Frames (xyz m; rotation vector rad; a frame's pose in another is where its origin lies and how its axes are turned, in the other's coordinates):
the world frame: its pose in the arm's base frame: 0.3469 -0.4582 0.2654 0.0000 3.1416 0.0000
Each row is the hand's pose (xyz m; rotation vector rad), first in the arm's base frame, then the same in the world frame.
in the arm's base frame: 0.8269 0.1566 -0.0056 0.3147 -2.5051 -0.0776
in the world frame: -0.4800 0.6148 0.2710 -0.0596 0.6173 -0.2419
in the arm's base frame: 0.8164 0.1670 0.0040 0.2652 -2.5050 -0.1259
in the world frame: -0.4695 0.6252 0.2614 -0.0968 0.6208 -0.2040
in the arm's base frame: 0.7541 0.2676 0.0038 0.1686 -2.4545 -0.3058
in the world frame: -0.4072 0.7258 0.2616 -0.2384 0.6645 -0.1314
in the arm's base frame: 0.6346 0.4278 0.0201 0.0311 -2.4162 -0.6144
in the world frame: -0.2877 0.8860 0.2453 -0.4803 0.6549 -0.0243
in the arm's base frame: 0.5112 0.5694 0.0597 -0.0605 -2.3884 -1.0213
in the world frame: -0.1643 1.0276 0.2057 -0.7876 0.5581 0.0467
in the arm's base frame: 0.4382 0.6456 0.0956 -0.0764 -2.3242 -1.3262
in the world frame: -0.0913 1.1038 0.1698 -1.0174 0.4858 0.0586
